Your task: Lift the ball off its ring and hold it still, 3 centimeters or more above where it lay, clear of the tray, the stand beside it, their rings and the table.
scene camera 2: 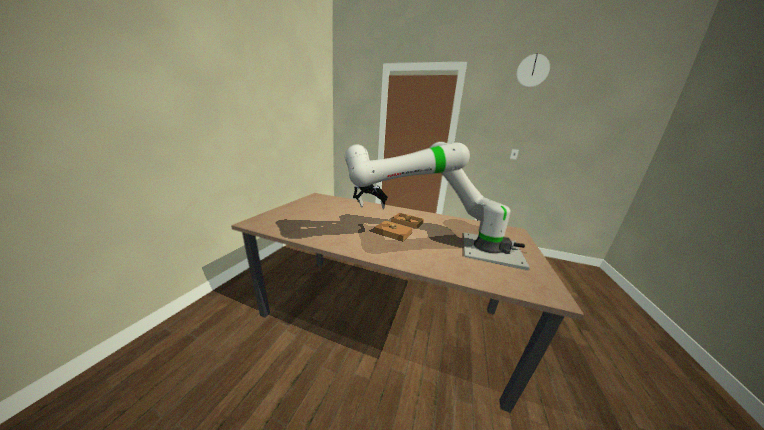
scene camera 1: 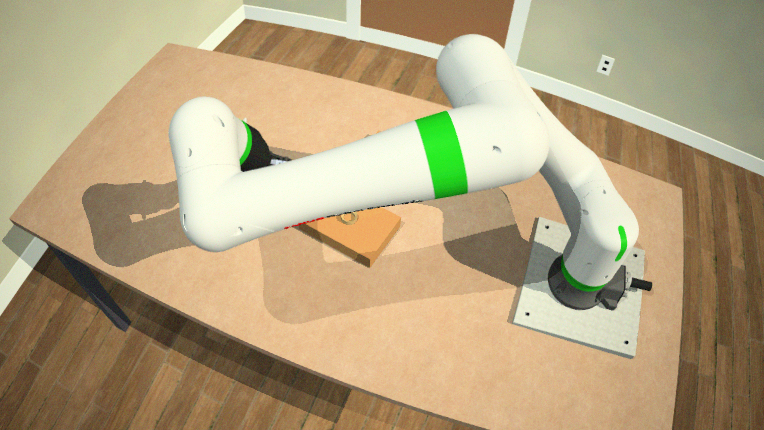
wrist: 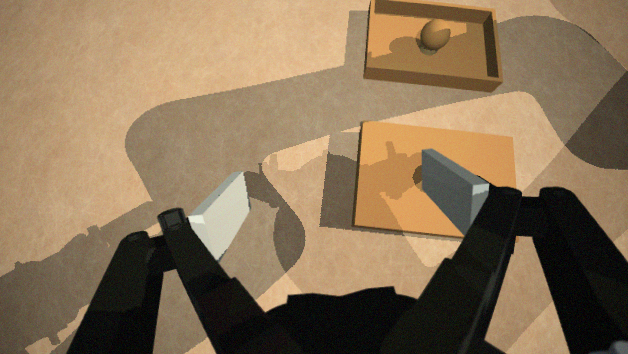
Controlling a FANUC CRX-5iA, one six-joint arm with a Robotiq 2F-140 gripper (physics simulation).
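Pixels of known places: gripper, fingertip midpoint: (scene camera 2: 372,206) (wrist: 332,180); arm's base at its link origin: (scene camera 2: 487,246) (scene camera 1: 577,281).
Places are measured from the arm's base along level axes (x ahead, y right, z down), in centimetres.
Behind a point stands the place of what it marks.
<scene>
The brown ball (wrist: 435,35) @(x 49.4, y 19.4, z -3.0 cm) sits on a small ring (wrist: 428,50) @(x 49.5, y 19.1, z -0.7 cm) inside the walled wooden tray (wrist: 430,80) @(x 50.3, y 14.5, z 0.1 cm) (scene camera 2: 414,224) @(x 42.9, y 12.7, z -1.0 cm), near its middle. The arm hides the ball in scene camera 1. The flat orange stand (scene camera 1: 368,240) @(x 48.4, y -4.4, z -2.3 cm) (scene camera 2: 398,235) @(x 49.6, y -8.0, z -1.6 cm) (wrist: 470,145) @(x 49.1, y 3.4, z -2.3 cm) lies beside the tray. Its ring (scene camera 1: 350,222) @(x 53.3, y -1.7, z -3.2 cm) is on top; in the wrist view a finger partly covers it. My gripper (scene camera 2: 372,206) @(x 67.5, y -1.1, z -14.1 cm) (wrist: 332,180) @(x 67.5, y -1.1, z -14.1 cm) is open and empty. It hangs well above the table, off to the side of the tray and stand, with one finger overlapping the stand in the wrist view.
The arm reaches across above the table (scene camera 1: 427,347) @(x 30.1, y -23.6, z 1.3 cm) (scene camera 2: 454,277) @(x 19.6, y -33.1, z 1.4 cm) from its base plate (scene camera 1: 577,331) @(x -1.3, y -12.7, z -0.2 cm) (scene camera 2: 494,259) @(x -0.8, y -13.4, z -0.1 cm) at the right end. The tray's raised walls surround the ball. The stand lies close to the tray, with a narrow gap between them.
</scene>
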